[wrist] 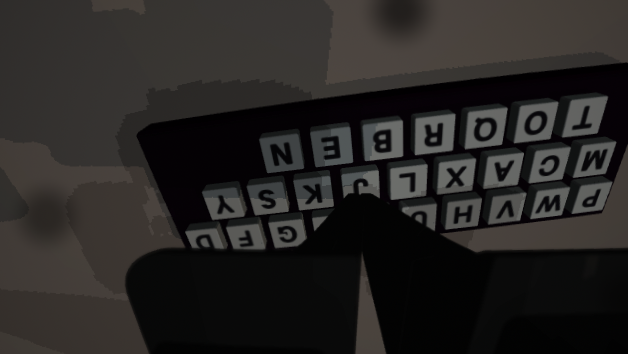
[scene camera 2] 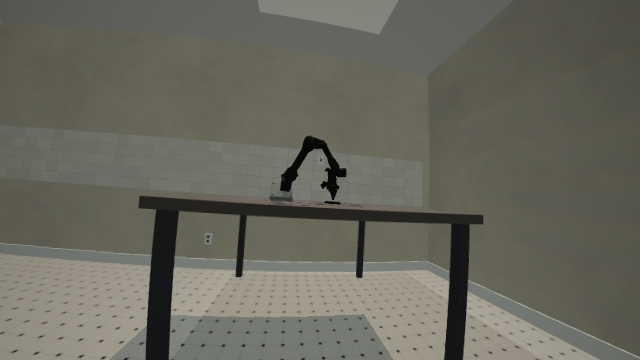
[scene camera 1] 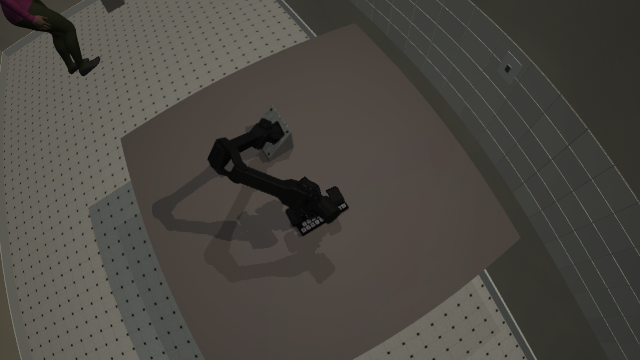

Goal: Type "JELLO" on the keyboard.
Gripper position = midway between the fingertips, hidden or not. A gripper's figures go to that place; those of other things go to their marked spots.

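My gripper [wrist: 358,205] is 11 cm from the lens. I see a pale key [wrist: 431,132] too, and the pale key is 11 cm from the lens.
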